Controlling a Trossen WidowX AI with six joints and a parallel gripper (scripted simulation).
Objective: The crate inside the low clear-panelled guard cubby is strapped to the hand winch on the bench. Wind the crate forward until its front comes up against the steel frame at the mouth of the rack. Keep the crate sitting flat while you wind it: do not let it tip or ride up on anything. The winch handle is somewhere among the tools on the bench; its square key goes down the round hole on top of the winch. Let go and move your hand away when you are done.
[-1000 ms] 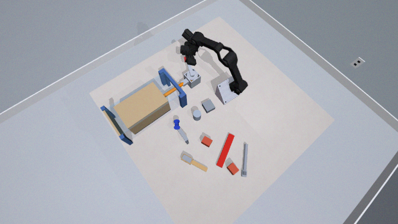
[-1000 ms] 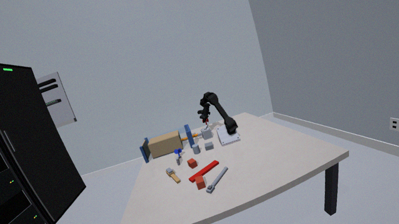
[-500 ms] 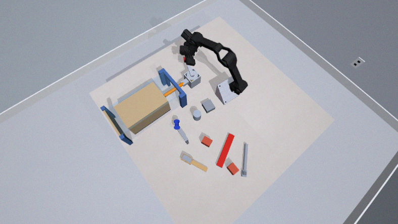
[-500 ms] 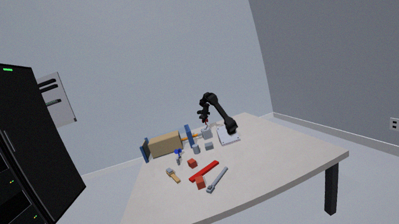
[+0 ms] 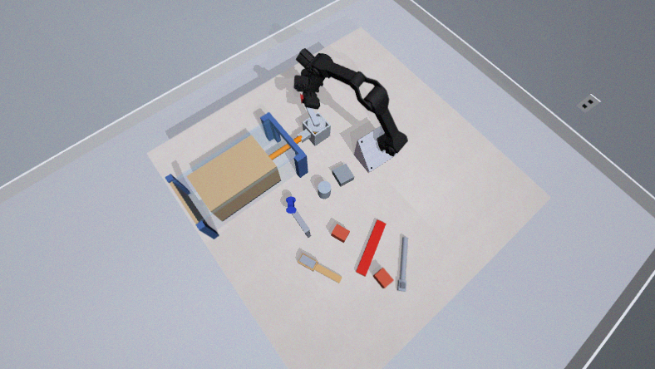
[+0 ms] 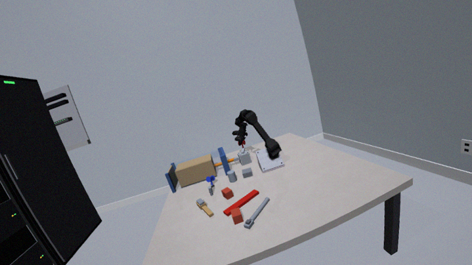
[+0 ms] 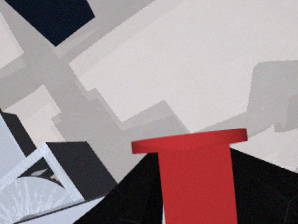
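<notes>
My gripper tip is 5 cm to the right of the red-knobbed handle, 3 cm above it and 1 cm past it. The rest, counted from my gripper tip: red knob (2 cm behind, 1 cm to the left); then blue frame (16 cm ahead, 12 cm to the left, 2 cm below); then grey winch (10 cm to the left, 10 cm below, 1 cm behind).
</notes>
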